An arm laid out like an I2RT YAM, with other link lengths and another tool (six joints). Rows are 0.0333 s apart.
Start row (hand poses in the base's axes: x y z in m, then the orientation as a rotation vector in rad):
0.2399 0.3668 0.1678 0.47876 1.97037 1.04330
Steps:
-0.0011 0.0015 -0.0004 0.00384 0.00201 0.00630
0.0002 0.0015 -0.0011 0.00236 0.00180 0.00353
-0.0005 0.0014 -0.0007 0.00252 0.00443 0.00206
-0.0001 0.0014 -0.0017 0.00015 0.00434 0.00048
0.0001 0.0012 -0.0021 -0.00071 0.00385 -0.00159
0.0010 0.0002 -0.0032 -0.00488 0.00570 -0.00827
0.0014 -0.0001 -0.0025 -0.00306 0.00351 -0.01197
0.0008 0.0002 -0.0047 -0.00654 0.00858 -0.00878
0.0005 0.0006 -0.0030 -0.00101 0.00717 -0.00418
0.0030 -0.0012 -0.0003 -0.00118 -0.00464 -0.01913
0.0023 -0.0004 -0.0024 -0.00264 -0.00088 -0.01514
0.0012 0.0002 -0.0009 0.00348 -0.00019 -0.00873
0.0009 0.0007 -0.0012 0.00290 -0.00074 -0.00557
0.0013 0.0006 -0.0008 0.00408 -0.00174 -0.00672
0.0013 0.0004 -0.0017 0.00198 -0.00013 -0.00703
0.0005 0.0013 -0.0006 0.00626 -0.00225 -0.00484
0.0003 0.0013 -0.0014 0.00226 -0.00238 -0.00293
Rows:
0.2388 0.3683 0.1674 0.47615 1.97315 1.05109
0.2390 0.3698 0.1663 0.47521 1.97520 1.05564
0.2385 0.3712 0.1656 0.47735 1.97885 1.05932
0.2384 0.3726 0.1639 0.47965 1.98279 1.05957
0.2385 0.3738 0.1618 0.48315 1.98579 1.05767
0.2395 0.3740 0.1586 0.49187 1.98932 1.04720
0.2409 0.3739 0.1561 0.50371 1.98846 1.03645
0.2417 0.3741 0.1514 0.51372 1.99488 1.02368
0.2422 0.3747 0.1484 0.52149 1.99974 1.01956
0.2452 0.3735 0.1481 0.53618 1.98754 1.00703
0.2475 0.3731 0.1457 0.54848 1.98096 0.99509
0.2487 0.3733 0.1448 0.55848 1.97542 0.99337
0.2496 0.3740 0.1436 0.56485 1.97106 0.99303
0.2509 0.3746 0.1428 0.57234 1.96481 0.99330
0.2522 0.3750 0.1411 0.57990 1.96064 0.99102
0.2527 0.3763 0.1405 0.58653 1.95394 0.99474
0.2530 0.3776 0.1391 0.58907 1.94958 0.99553

